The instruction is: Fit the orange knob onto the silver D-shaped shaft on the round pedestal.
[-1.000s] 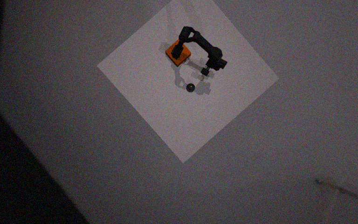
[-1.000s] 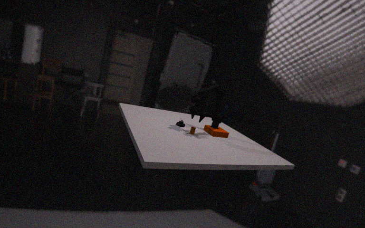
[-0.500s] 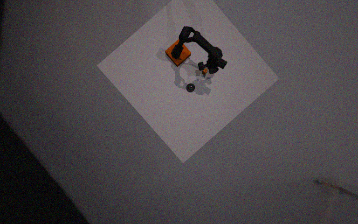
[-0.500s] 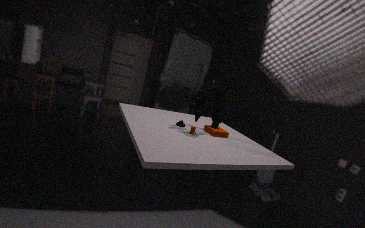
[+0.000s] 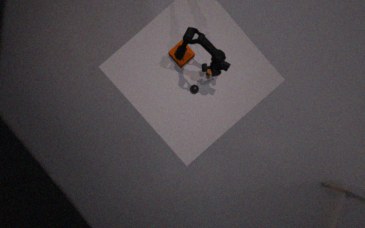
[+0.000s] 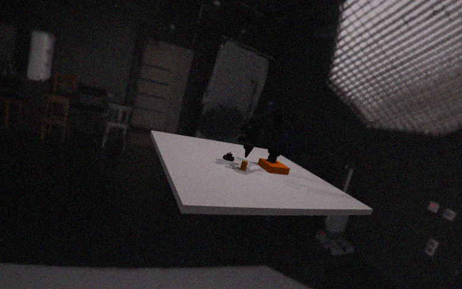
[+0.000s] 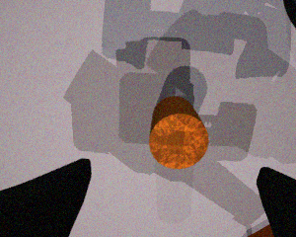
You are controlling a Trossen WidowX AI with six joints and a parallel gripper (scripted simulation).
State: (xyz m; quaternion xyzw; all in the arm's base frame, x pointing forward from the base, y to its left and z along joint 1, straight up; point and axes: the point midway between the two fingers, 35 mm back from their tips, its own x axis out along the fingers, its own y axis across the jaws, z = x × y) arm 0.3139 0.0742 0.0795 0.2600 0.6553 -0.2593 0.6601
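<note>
My gripper tip is now 6 cm above the orange knob. From my gripper tip the other things lie so: pedestal with D-shaped shaft (21 cm to the right, 7 cm below).
</note>
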